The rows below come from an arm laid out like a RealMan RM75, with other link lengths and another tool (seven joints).
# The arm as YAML. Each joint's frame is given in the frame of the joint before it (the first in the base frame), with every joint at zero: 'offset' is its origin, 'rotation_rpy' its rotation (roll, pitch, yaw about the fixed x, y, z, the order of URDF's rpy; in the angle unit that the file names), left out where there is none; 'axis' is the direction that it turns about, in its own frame. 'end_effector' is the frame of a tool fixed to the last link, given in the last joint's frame.
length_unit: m
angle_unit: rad
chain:
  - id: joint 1
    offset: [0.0, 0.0, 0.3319]
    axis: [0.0, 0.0, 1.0]
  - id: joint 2
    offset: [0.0, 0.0, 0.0]
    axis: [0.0, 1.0, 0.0]
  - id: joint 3
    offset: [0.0, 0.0, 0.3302]
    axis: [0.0, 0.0, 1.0]
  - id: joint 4
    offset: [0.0, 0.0, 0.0]
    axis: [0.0, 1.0, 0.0]
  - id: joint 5
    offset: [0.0, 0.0, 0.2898]
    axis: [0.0, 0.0, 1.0]
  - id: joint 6
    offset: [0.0, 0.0, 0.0]
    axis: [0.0, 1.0, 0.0]
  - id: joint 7
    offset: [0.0, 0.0, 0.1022]
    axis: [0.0, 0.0, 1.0]
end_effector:
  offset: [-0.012, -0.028, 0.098]
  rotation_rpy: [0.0, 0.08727, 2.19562]
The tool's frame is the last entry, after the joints.
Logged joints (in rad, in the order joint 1, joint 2, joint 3, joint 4, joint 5, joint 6, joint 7), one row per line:
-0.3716 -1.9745 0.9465 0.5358 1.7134 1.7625 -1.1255
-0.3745 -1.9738 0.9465 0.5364 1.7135 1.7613 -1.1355
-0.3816 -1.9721 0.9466 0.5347 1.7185 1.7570 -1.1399
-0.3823 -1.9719 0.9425 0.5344 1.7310 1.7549 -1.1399
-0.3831 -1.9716 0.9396 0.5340 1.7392 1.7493 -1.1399
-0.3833 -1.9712 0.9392 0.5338 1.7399 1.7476 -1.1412
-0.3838 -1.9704 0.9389 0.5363 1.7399 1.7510 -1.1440
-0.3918 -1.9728 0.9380 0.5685 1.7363 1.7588 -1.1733
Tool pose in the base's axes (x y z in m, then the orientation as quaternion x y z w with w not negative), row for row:
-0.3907 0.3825 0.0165 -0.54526 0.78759 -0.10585 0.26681
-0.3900 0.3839 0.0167 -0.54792 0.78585 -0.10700 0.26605
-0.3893 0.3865 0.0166 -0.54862 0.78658 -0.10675 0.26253
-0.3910 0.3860 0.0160 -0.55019 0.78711 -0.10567 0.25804
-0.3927 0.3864 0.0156 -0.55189 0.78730 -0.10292 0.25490
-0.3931 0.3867 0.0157 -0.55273 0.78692 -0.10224 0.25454
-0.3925 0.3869 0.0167 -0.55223 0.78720 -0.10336 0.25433
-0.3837 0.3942 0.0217 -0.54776 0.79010 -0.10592 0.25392
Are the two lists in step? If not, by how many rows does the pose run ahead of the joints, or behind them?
They are in step.
